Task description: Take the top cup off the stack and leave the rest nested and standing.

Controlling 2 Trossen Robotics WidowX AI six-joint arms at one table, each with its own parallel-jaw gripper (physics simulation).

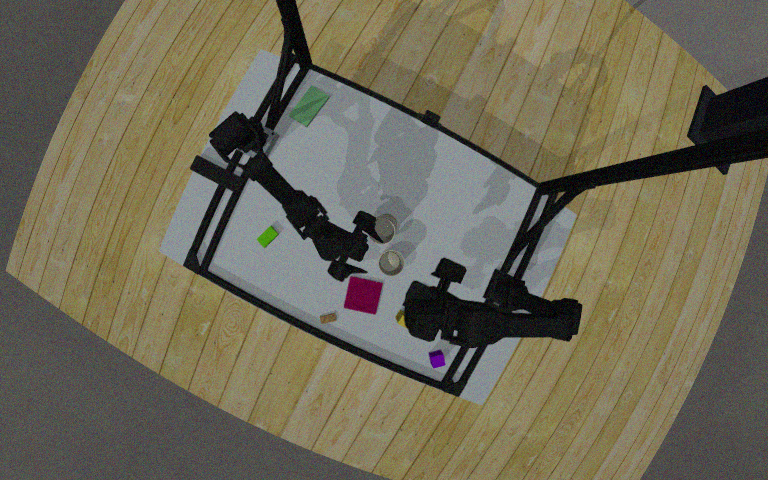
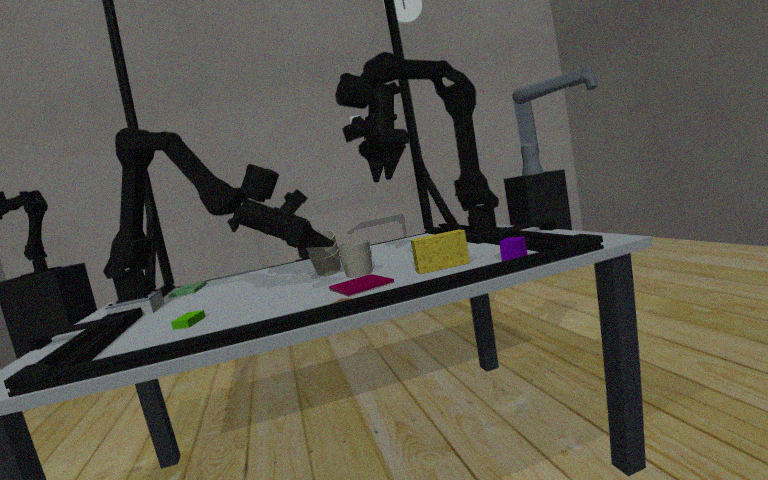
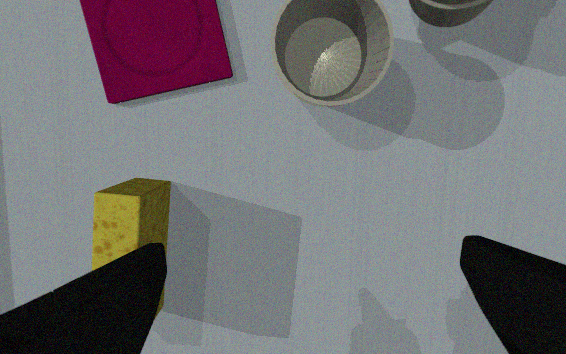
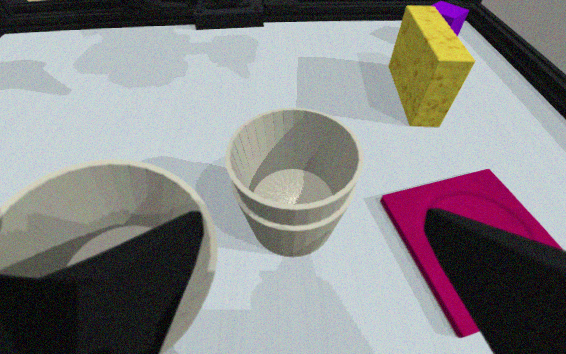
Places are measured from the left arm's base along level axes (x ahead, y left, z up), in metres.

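Pixels of known places: left gripper, fingertip midpoint: [image 2: 382,181] [image 3: 313,253]; right gripper, fingertip midpoint: [image 1: 374,257] [image 2: 331,242] [image 4: 313,220]; left arm's base at its link origin: [image 1: 504,289] [image 2: 484,230] [image 4: 229,0]; right arm's base at its link origin: [image 1: 254,139] [image 2: 134,297].
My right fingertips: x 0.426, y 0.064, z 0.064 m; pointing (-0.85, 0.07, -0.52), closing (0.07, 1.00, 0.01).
For each thing: its top centre in the pictures, then the offset to it from my right fingertips. Level surfaces: height alone.
- magenta pad at its top centre: [image 4: 479,236] [image 3: 153,24] [image 2: 360,282] [image 1: 363,295] 0.021 m back, 0.125 m left, 0.077 m down
- second stack at its top centre: [image 4: 294,150] [image 3: 332,42] [image 2: 353,243] [image 1: 391,263] 0.051 m back, 0.003 m right, 0.012 m down
- yellow sponge at its top centre: [image 3: 113,275] [image 4: 436,28] [image 2: 437,234] 0.195 m back, 0.142 m left, 0.015 m down
- purple cube at its top centre: [image 4: 447,9] [image 2: 512,239] [image 1: 438,361] 0.317 m back, 0.223 m left, 0.045 m down
- bright green block at its top centre: [image 2: 187,315] [image 1: 267,236] 0.314 m ahead, 0.080 m left, 0.070 m down
- flat green pad at its top centre: [image 2: 187,287] [image 1: 308,105] 0.371 m ahead, 0.339 m right, 0.075 m down
- small tan block at its top centre: [image 1: 328,318] 0.048 m ahead, 0.235 m left, 0.077 m down
- grey table at its surface level: 0.085 m down
Two beige cup stacks stand mid-table. The near stack [image 1: 385,228] [image 2: 324,259] [image 4: 144,211] [image 3: 436,12] sits at my right gripper [image 1: 365,246] [image 2: 322,238], which is open. One of its fingers reaches over this stack's rim and the other is out over the magenta pad [image 1: 363,295] [image 4: 415,211]. The second stack [image 1: 392,262] [image 2: 356,258] [image 3: 332,53] [image 4: 292,197] shows two rims and stands upright, apart from both grippers. My left gripper [image 2: 384,173] is open and empty, high above the table over the yellow sponge [image 2: 439,250] [image 3: 120,218] [image 4: 425,67].
A purple cube [image 1: 436,358] [image 2: 513,248] sits near the left arm's base. A bright green block [image 1: 268,236] [image 2: 188,319], a flat green pad [image 1: 309,106] and a small tan block [image 1: 328,317] lie elsewhere on the grey table [image 1: 454,190].
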